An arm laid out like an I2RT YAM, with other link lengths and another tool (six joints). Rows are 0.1 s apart.
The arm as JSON. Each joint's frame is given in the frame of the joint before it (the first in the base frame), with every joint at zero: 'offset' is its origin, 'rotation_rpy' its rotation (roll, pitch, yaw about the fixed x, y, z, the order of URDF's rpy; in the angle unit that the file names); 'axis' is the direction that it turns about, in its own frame. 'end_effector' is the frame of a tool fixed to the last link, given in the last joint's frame.
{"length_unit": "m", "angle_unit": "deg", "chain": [
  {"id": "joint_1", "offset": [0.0, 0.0, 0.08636], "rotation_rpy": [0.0, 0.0, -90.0], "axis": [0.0, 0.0, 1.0]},
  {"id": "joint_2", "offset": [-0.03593, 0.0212, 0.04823], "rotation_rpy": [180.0, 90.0, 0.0], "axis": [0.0, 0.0, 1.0]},
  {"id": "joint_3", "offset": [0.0, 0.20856, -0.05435], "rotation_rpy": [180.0, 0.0, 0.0], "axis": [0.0, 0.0, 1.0]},
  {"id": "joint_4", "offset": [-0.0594, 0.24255, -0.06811], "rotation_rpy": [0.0, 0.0, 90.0], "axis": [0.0, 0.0, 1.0]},
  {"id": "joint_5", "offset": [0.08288, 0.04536, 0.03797], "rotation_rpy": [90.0, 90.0, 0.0], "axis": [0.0, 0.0, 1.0]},
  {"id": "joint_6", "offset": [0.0, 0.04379, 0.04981], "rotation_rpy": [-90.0, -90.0, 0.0], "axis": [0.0, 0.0, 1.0]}
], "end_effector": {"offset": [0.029, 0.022, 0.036], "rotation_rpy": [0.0, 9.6, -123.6]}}
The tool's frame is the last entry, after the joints.
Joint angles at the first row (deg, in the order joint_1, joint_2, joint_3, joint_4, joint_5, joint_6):
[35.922 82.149 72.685 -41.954 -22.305 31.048]
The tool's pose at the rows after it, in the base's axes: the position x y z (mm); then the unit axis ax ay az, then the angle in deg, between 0 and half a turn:
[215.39 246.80 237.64 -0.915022 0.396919 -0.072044 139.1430]
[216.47 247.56 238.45 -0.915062 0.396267 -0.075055 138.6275]
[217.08 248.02 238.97 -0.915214 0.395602 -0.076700 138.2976]
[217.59 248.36 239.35 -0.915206 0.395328 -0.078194 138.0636]
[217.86 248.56 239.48 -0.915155 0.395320 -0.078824 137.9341]
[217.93 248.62 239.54 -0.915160 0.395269 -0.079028 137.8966]
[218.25 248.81 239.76 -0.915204 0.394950 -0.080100 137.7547]
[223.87 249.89 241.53 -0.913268 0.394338 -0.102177 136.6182]
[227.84 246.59 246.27 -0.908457 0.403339 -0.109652 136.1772]
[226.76 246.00 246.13 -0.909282 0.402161 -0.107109 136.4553]
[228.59 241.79 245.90 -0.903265 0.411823 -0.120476 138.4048]
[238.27 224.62 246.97 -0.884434 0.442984 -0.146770 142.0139]
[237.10 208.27 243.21 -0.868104 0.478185 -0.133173 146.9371]
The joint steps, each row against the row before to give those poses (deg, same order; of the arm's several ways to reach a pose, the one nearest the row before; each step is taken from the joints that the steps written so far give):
[-0.001 0.000 0.001 0.916 -0.219 -0.045]
[0.001 0.000 -0.001 0.614 0.022 0.001]
[-0.001 0.001 0.000 0.372 -0.022 -0.022]
[0.000 0.000 0.000 0.284 0.022 0.000]
[0.000 -0.001 -0.022 0.174 0.000 0.021]
[0.001 0.000 -0.001 0.045 0.001 0.002]
[-0.001 -0.001 0.000 0.174 0.021 -0.023]
[-0.153 0.002 0.025 1.988 1.355 -0.415]
[-0.830 -0.372 0.502 -0.088 0.284 0.327]
[0.000 -0.045 0.064 -0.524 -0.153 -0.152]
[-0.350 -0.108 0.612 -1.769 2.251 -0.045]
[-2.753 -0.569 0.985 -3.389 3.564 -0.042]
[-2.252 -0.569 0.217 -5.530 1.201 1.616]

